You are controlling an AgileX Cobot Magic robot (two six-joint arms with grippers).
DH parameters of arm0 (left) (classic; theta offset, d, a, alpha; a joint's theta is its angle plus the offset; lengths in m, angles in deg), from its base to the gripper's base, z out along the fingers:
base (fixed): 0 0 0 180
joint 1: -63.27 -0.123 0 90
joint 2: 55.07 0 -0.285 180
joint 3: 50.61 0 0.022 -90
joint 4: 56.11 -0.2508 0 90
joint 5: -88.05 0 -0.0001 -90
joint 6: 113.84 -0.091 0 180
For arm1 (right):
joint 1: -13.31 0.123 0 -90
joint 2: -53.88 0 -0.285 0
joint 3: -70.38 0 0.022 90
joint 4: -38.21 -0.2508 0 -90
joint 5: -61.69 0 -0.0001 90
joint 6: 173.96 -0.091 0 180
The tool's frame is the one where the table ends.
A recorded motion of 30 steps. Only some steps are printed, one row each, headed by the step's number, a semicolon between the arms.
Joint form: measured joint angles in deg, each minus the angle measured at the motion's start. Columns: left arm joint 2, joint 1, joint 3, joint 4, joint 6, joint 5; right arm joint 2, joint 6, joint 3, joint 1, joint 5, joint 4.
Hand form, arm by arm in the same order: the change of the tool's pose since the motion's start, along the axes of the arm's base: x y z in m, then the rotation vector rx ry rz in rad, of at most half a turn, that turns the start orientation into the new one. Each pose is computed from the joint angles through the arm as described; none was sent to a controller.
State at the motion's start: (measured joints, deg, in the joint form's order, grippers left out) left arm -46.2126 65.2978 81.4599 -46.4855 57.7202 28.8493; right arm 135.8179 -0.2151 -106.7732 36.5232 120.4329 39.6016
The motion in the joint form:
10: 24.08 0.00 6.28 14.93 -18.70 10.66; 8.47 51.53 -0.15 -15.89 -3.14 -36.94
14: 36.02 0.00 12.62 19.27 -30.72 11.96; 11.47 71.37 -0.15 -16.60 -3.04 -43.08
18: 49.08 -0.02 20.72 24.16 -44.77 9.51; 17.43 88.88 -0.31 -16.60 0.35 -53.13
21: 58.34 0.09 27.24 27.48 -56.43 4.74; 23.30 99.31 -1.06 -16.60 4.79 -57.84
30: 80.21 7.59 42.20 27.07 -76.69 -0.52; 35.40 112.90 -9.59 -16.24 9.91 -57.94
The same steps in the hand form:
10: 0.0733 -0.0179 0.0383 0.0236 0.0553 -0.2068; 0.0522 -0.0197 -0.0241 0.1414 -0.0935 0.4244
14: 0.1141 -0.0233 0.0577 0.1179 0.0677 -0.3156; 0.0644 -0.0156 -0.0353 0.0692 -0.1975 0.6535
18: 0.1619 -0.0312 0.0715 0.2202 0.0975 -0.4806; 0.0814 -0.0023 -0.0597 0.1253 -0.2476 0.8645
21: 0.1957 -0.0389 0.0762 0.3030 0.1166 -0.6552; 0.0952 0.0059 -0.0860 0.1806 -0.2462 1.0115
30: 0.2787 -0.0814 0.0586 0.5239 0.1104 -1.0690; 0.1351 0.0159 -0.1235 0.1567 -0.2872 1.2399

